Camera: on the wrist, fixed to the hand. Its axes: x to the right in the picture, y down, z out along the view.
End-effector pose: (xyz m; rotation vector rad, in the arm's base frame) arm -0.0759 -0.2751 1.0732 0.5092 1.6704 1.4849
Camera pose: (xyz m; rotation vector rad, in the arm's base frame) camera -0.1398 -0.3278 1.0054 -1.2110 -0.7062 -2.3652
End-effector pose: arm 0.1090 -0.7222 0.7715 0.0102 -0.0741 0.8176
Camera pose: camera 0.1719 -0.7484 0.6890 -0.6724 0.0824 2.3403
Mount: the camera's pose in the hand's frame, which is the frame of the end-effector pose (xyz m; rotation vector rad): 0.0180 -0.0622 -0.0852 -0.4371 0.3354 1.5728
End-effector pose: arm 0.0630 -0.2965 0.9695 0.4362 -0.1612 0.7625
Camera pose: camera 0.1180 -0.2876 0.8782 -0.3605 -0.3463 2.2606
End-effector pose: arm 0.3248 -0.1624 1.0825 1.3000 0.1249 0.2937
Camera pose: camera 0.3292 -0.0929 1.0013 0.6490 -0.6929 1.7594
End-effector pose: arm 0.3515 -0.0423 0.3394 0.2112 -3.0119 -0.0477
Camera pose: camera 0.3529 -0.1083 0.4236 -1.8257 -1.9593 -0.4188
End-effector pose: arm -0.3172 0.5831 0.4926 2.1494 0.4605 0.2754
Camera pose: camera -0.3454 0.6863 0.4914 1.5707 -1.1229 1.4212
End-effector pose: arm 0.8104 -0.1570 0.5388 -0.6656 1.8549 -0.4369
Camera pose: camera 0.7410 -0.2177 0.5931 0.7362 2.1935 0.9432
